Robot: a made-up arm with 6 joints.
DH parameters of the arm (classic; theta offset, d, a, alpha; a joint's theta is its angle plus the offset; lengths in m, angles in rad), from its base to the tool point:
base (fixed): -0.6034 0 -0.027 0
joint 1: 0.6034 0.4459 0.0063 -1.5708
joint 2: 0.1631 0 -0.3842 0
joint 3: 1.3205 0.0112 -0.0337 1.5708
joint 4: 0 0.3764 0.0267 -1.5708
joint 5: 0 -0.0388 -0.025 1.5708
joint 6: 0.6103 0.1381 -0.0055 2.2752
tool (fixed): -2.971 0.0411 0 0
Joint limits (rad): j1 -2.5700..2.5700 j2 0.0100..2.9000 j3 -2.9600..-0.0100 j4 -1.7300..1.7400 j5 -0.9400..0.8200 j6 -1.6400..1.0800
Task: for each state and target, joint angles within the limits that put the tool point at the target. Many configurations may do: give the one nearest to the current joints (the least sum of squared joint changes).
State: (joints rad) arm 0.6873 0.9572 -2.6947 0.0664 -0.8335 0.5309
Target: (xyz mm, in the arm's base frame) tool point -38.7 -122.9 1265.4
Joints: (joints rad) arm 1.0018 1.1477 -2.5202 0.2277 -0.9400 0.4470
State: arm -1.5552 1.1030 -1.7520 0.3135 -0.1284 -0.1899
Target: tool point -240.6 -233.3 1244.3
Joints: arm -2.1149 1.6042 -2.5149 0.1269 -0.0492 -0.2623
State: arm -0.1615 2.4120 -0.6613 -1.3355 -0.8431 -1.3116
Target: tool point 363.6 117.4 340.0
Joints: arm 0.0226 2.1263 -0.5246 -1.4075 -0.9400 -1.3453
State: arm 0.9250 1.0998 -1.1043 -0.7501 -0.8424 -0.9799
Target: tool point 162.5 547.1 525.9
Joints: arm 1.2010 1.8981 -0.9081 -0.8028 -0.6949 -0.9645
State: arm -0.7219 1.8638 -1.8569 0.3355 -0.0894 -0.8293
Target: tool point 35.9 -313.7 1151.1
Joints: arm -1.2014 1.3232 -1.8860 0.3526 -0.2233 -0.8352
